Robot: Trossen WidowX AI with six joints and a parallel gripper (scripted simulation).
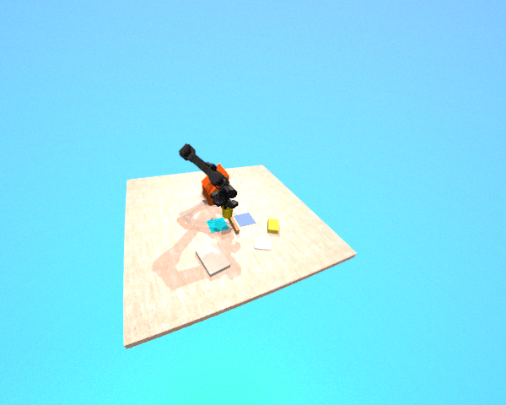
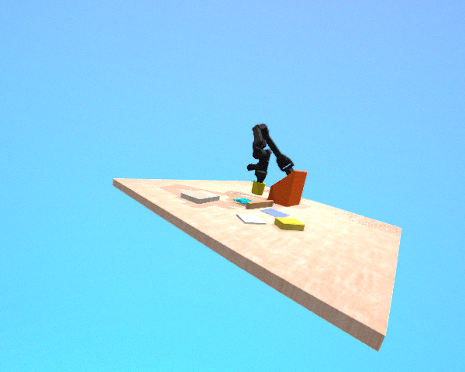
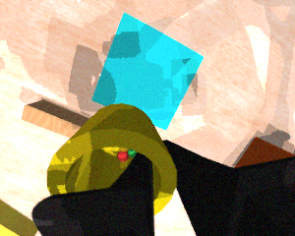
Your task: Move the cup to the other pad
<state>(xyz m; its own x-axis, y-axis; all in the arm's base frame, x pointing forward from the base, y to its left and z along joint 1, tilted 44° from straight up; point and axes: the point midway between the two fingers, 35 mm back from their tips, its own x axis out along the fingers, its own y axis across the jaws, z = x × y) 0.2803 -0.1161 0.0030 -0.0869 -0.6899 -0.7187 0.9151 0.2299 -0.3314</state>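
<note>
The cyan pad lies 11 cm below my gripper tip, 5 cm to the right of it and 1 cm ahead of it. The rest, counted from my gripper tip: red marble: 3 cm to the left, 2 cm below, 2 cm ahead; then green marble: 2 cm to the left, 2 cm below, 1 cm ahead; then yellow cup: 2 cm ahead, 1 cm to the left.
</note>
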